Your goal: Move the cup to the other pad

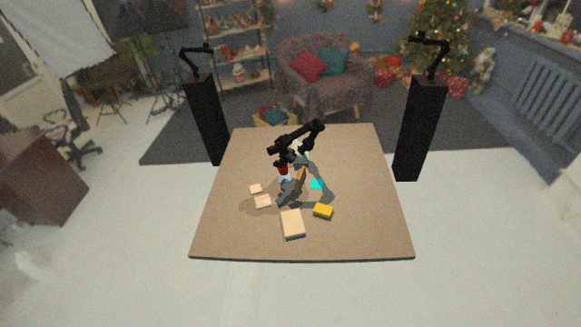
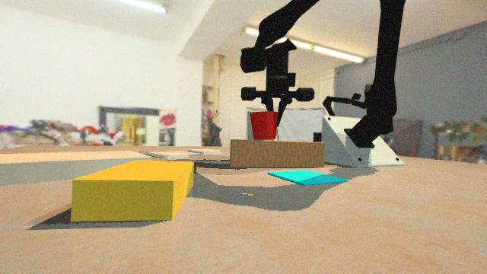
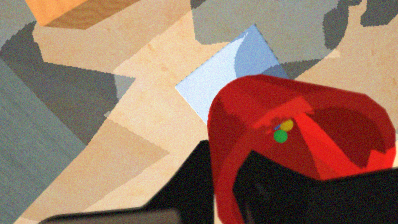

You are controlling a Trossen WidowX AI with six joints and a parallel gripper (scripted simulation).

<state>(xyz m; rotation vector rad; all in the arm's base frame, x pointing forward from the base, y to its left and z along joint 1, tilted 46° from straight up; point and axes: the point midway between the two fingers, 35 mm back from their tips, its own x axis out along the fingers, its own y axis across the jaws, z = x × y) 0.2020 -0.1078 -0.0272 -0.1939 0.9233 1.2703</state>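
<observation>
My gripper tip is 22 cm to the right of the cyan pad, 10 cm above it and 8 cm short of it. Also, from my gripper tip: tan wooden block (10 cm to the left, 7 cm below, 6 cm ahead); pale blue pad (10 cm below, 3 cm ahead, 2 cm to the right); red cup (3 cm ahead, 2 cm to the right).
</observation>
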